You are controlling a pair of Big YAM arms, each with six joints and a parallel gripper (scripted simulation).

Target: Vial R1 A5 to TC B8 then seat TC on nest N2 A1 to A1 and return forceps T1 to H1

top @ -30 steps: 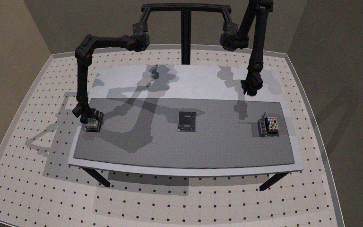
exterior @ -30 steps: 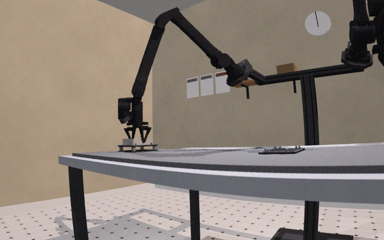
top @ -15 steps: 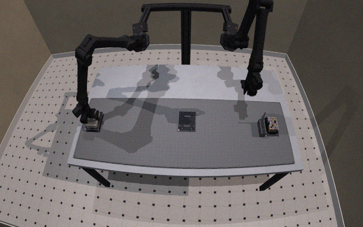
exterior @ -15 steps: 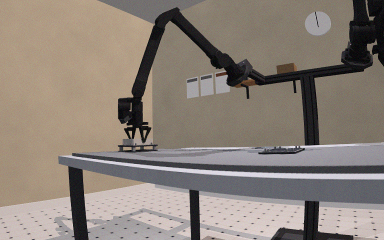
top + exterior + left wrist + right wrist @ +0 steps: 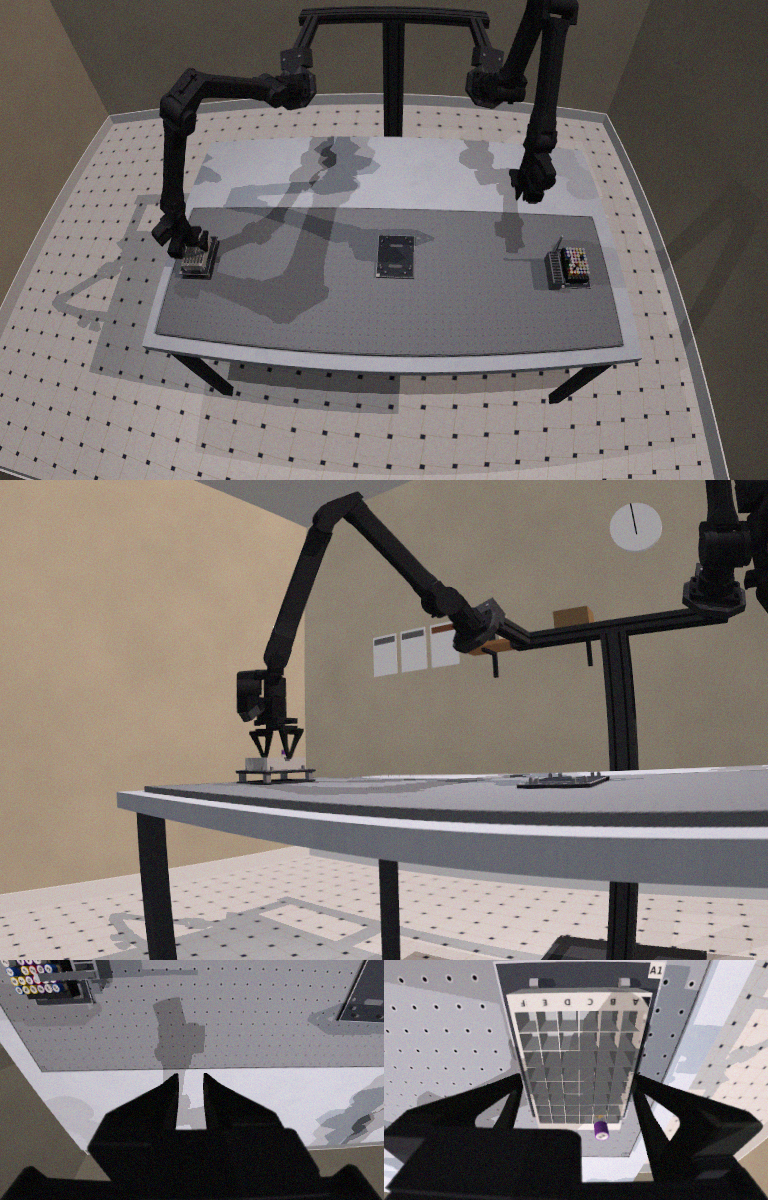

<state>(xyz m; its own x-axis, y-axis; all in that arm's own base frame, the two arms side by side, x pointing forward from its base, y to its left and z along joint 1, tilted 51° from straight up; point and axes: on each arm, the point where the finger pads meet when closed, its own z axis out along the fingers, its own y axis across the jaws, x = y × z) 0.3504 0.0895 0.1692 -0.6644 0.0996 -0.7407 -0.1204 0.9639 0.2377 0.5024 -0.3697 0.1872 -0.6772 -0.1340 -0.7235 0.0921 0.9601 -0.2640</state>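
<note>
Now: the tube carrier TC 20 mm below my right hand. The rest, counted from my right hand: holder h1: 1240 mm to the left, 80 mm ahead, 50 mm below; then raised nest n2: 40 mm below.
</note>
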